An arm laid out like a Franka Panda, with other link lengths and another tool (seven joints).
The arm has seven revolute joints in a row. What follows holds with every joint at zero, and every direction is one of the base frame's. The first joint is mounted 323.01 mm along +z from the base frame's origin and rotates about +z. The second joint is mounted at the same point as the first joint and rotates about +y. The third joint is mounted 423.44 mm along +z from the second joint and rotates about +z. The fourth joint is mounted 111.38 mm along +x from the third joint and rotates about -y. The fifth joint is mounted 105.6 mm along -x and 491.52 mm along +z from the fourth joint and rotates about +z. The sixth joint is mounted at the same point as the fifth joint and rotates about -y. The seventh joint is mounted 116.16 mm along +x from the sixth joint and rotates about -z. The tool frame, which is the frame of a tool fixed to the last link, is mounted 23 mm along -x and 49 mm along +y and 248.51 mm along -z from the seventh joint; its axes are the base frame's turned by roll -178.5, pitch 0 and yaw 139.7 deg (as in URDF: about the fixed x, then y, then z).
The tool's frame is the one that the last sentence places.
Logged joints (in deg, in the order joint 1, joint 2, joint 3, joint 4, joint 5, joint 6, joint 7), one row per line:
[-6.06, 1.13, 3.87, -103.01, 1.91, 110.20, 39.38]
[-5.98, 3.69, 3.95, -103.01, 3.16, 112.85, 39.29]
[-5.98, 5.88, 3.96, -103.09, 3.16, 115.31, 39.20]
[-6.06, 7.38, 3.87, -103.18, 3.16, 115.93, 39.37]
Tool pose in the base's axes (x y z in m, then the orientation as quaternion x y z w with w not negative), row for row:
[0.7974, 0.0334, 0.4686, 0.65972, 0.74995, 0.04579, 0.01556]
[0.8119, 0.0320, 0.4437, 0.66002, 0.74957, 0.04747, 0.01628]
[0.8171, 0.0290, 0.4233, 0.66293, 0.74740, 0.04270, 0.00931]
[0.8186, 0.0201, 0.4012, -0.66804, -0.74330, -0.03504, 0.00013]
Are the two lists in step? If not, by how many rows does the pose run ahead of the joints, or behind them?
The pose runs 1 row ahead of the joints: the pose in row i belongs to the joints in row i + 1.
